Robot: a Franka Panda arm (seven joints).
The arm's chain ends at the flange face. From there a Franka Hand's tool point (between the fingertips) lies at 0.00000 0.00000 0.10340 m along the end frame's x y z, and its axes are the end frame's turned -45 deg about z.
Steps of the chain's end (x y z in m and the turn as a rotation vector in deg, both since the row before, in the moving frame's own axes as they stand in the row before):
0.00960 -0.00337 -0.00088 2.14 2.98 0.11
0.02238 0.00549 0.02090 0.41 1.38 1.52
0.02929 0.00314 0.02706 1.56 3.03 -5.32
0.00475 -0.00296 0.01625 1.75 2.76 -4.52
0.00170 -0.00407 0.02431 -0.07 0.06 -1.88
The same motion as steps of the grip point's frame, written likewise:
0.01570 0.00548 -0.00109 -0.59 3.62 0.11
0.01421 0.02097 0.02087 -0.69 1.27 1.52
0.02442 0.02453 0.02688 -1.04 3.25 -5.32
0.01125 0.00233 0.01608 -0.71 3.19 -4.52
0.00407 -0.00151 0.02431 -0.09 -0.01 -1.88

